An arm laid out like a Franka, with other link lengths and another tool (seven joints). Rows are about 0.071 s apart.
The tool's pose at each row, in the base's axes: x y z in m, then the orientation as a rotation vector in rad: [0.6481, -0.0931, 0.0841, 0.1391, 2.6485, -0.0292]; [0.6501, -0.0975, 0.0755, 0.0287, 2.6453, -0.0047]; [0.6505, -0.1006, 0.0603, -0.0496, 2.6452, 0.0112]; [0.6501, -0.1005, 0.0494, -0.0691, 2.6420, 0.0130]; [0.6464, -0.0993, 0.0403, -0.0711, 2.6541, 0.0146]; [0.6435, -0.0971, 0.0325, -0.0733, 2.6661, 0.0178]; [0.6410, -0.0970, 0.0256, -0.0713, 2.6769, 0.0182]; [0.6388, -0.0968, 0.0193, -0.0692, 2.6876, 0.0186]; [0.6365, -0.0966, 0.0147, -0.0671, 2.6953, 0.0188]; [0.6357, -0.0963, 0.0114, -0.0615, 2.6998, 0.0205]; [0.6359, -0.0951, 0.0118, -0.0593, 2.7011, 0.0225]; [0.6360, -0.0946, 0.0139, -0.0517, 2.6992, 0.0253]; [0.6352, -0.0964, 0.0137, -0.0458, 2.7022, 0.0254]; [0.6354, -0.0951, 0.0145, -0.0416, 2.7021, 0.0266]
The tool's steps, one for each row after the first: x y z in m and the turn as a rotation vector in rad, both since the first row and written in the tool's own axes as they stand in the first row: [0.0019, -0.0042, 0.0087, -0.0373, -0.0061, -0.0739]; [0.0084, -0.0073, 0.0225, -0.0625, -0.0060, -0.1267]; [0.0139, -0.0073, 0.0319, -0.0674, -0.0089, -0.1402]; [0.0215, -0.0065, 0.0381, -0.0682, 0.0033, -0.1415]; [0.0279, -0.0047, 0.0436, -0.0703, 0.0154, -0.1426]; [0.0334, -0.0048, 0.0485, -0.0696, 0.0262, -0.1413]; [0.0383, -0.0049, 0.0530, -0.0690, 0.0369, -0.1398]; [0.0425, -0.0050, 0.0560, -0.0683, 0.0446, -0.1384]; [0.0448, -0.0048, 0.0585, -0.0683, 0.0491, -0.1342]; [0.0445, -0.0035, 0.0582, -0.0692, 0.0504, -0.1323]; [0.0435, -0.0030, 0.0563, -0.0700, 0.0486, -0.1265]; [0.0441, -0.0049, 0.0562, -0.0688, 0.0515, -0.1224]; [0.0437, -0.0036, 0.0556, -0.0690, 0.0515, -0.1192]
